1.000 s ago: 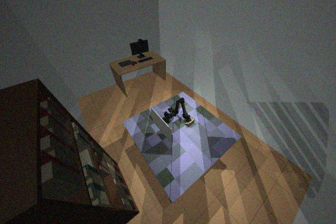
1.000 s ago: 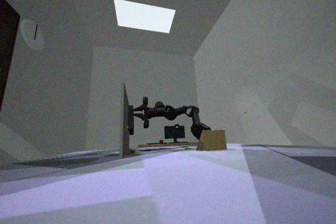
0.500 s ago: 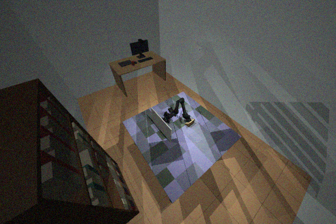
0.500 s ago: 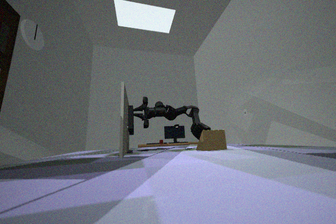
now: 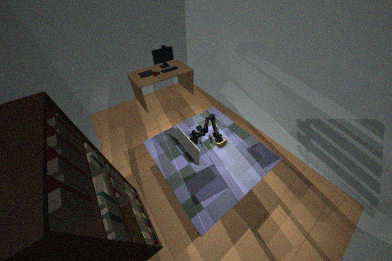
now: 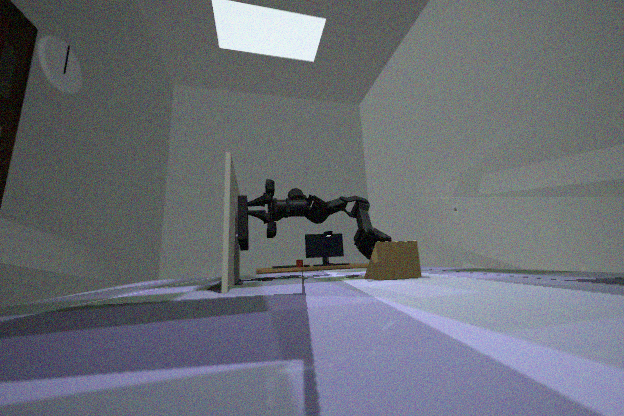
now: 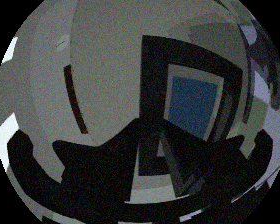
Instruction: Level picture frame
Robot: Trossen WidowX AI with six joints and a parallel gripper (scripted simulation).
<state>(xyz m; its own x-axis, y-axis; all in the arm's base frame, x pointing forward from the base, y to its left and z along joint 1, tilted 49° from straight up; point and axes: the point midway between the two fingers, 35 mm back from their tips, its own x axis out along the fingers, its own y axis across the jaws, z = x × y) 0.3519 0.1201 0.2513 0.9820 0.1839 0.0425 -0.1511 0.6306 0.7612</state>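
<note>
The dark picture frame lies 10 mm to the left of my gripper tip and 50 mm below it. Also, from my gripper tip: wall panel (20 mm ahead, 70 mm below).
</note>
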